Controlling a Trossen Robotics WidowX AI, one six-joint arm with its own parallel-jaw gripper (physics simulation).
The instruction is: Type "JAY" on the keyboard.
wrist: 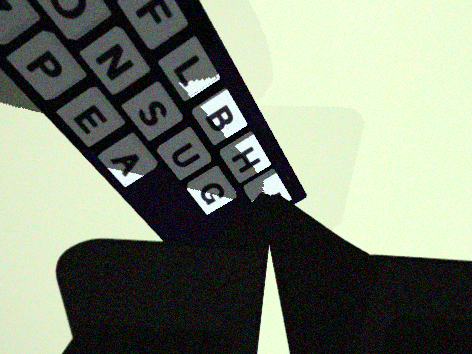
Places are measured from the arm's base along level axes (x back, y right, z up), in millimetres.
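Pixels of known places: gripper, fingertip midpoint: [268, 204].
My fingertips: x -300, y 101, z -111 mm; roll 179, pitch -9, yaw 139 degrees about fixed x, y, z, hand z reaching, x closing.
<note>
Ahead of a thing's pixels: the offset from my fingertips to its top centre. Level surfaces: height alone.
The dark keyboard @(dz -4, dx +5, dy -89 mm) [155, 210] runs diagonally from the upper left to the centre in the wrist view, with grey lettered keys. The J key @(dz -4, dx -2, dy -1 mm) [276, 185] is at its lower right end, its letter mostly hidden by the fingertips. The A key @(dz -4, dx +30, dy -49 mm) [128, 161] is near the left edge, away from the fingers. A Y key does not show. My gripper [268, 204] is shut and empty, its black tips overlapping the lower part of the J key. Whether they touch or press it cannot be told.
The H key @(dz -4, dx -5, dy -20 mm) [246, 157] lies beside the J key, with the B key @(dz -4, dx -7, dy -39 mm) [220, 118] beyond it. The G key @(dz -4, dx +15, dy -18 mm) [212, 192] is left of the fingertips. Shadows fall across the keys and the pale surface @(dz -21 mm) [410, 150] around the keyboard.
</note>
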